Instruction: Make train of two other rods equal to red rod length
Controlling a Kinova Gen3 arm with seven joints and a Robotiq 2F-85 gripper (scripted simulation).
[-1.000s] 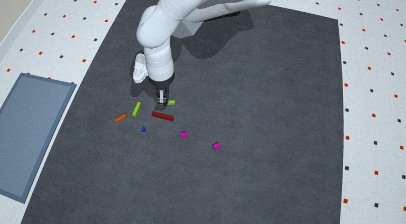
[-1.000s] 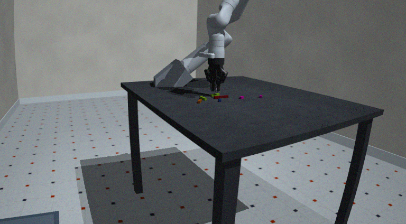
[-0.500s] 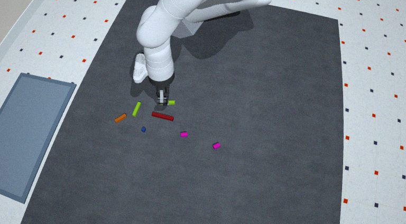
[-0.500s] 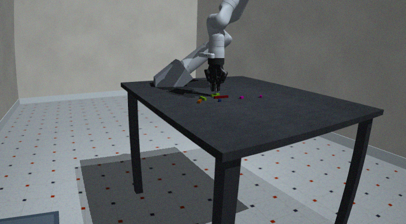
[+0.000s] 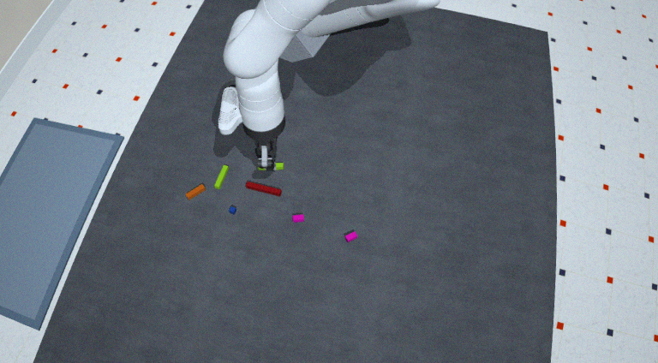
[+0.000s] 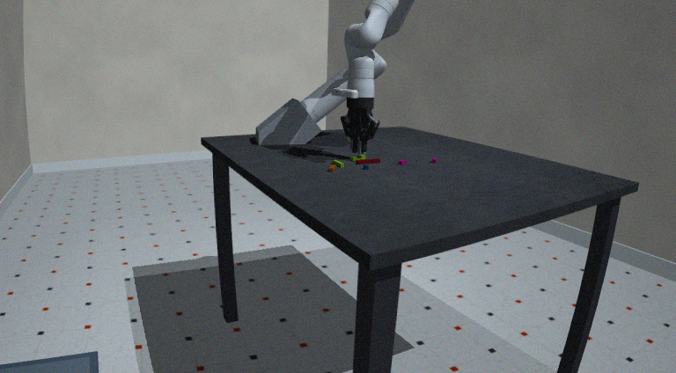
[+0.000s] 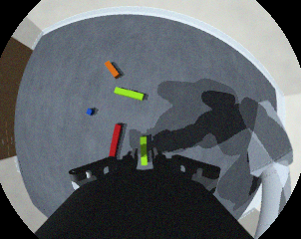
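The red rod is 5 cm ahead of my hand and 3 cm below it. Also, from my hand: blue rod: 12 cm ahead, 3 cm to the right, 3 cm below; then orange rod: 11 cm ahead, 12 cm to the right, 3 cm below.
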